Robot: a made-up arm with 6 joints. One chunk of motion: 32 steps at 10 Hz.
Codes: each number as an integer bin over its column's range. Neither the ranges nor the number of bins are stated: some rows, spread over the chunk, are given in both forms.
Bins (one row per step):
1: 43 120 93 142 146 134
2: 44 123 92 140 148 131
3: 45 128 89 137 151 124
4: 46 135 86 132 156 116
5: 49 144 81 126 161 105
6: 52 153 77 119 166 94
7: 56 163 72 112 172 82
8: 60 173 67 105 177 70
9: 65 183 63 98 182 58
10: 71 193 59 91 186 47
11: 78 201 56 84 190 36
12: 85 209 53 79 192 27
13: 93 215 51 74 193 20
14: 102 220 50 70 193 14
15: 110 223 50 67 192 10
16: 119 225 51 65 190 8
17: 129 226 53 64 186 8
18: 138 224 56 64 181 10
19: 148 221 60 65 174 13
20: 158 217 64 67 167 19
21: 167 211 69 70 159 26
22: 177 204 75 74 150 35
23: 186 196 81 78 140 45
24: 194 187 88 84 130 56
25: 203 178 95 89 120 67
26: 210 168 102 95 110 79
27: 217 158 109 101 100 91
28: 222 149 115 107 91 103
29: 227 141 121 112 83 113
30: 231 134 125 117 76 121
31: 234 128 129 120 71 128
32: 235 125 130 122 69 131
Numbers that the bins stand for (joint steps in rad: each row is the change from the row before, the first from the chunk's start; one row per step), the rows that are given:
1: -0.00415 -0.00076 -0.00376 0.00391 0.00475 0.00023
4: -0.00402 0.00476 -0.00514 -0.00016 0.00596 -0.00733
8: -0.00341 0.01877 -0.00886 -0.01118 0.00852 -0.02663
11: -0.00264 0.02909 -0.01102 -0.01974 0.01010 -0.04089
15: -0.00125 0.03720 -0.01220 -0.02667 0.01034 -0.05180
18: -0.00005 0.03757 -0.01102 -0.02790 0.00900 -0.05180
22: 0.00164 0.03020 -0.00729 -0.02382 0.00524 -0.04131
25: 0.00276 0.02062 -0.00337 -0.01770 0.00159 -0.02789
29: 0.00379 0.00698 0.00173 -0.00832 -0.00291 -0.00858
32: 0.00414 0.00108 0.00349 -0.00424 -0.00461 -0.00103
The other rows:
2: -0.00410 0.00034 -0.00396 0.00310 0.00499 -0.00103
3: -0.00406 0.00218 -0.00455 0.00187 0.00536 -0.00397
5: -0.00389 0.00808 -0.00612 -0.00261 0.00657 -0.01194
6: -0.00376 0.01140 -0.00690 -0.00547 0.00718 -0.01656
7: -0.00358 0.01509 -0.00788 -0.00832 0.00791 -0.02159
9: -0.00320 0.02246 -0.00965 -0.01403 0.00913 -0.03166
10: -0.00294 0.02615 -0.01043 -0.01689 0.00961 -0.03628
12: -0.00233 0.03204 -0.01161 -0.02178 0.01034 -0.04467
13: -0.00199 0.03425 -0.01200 -0.02382 0.01046 -0.04761
14: -0.00160 0.03610 -0.01220 -0.02545 0.01046 -0.05013
16: -0.00087 0.03794 -0.01200 -0.02749 0.01010 -0.05264
17: -0.00044 0.03831 -0.01161 -0.02790 0.00961 -0.05264
19: 0.00038 0.03647 -0.01024 -0.02749 0.00815 -0.05055
20: 0.00082 0.03499 -0.00945 -0.02667 0.00730 -0.04803
21: 0.00120 0.03278 -0.00847 -0.02545 0.00633 -0.04509
23: 0.00202 0.02725 -0.00612 -0.02219 0.00402 -0.03712
24: 0.00237 0.02393 -0.00475 -0.01974 0.00280 -0.03250
26: 0.00306 0.01693 -0.00200 -0.01525 0.00037 -0.02285
27: 0.00336 0.01324 -0.00063 -0.01281 -0.00084 -0.01782
28: 0.00358 0.00993 0.00055 -0.01036 -0.00194 -0.01278
30: 0.00396 0.00440 0.00251 -0.00628 -0.00376 -0.00523
31: 0.00409 0.00218 0.00329 -0.00506 -0.00437 -0.00229

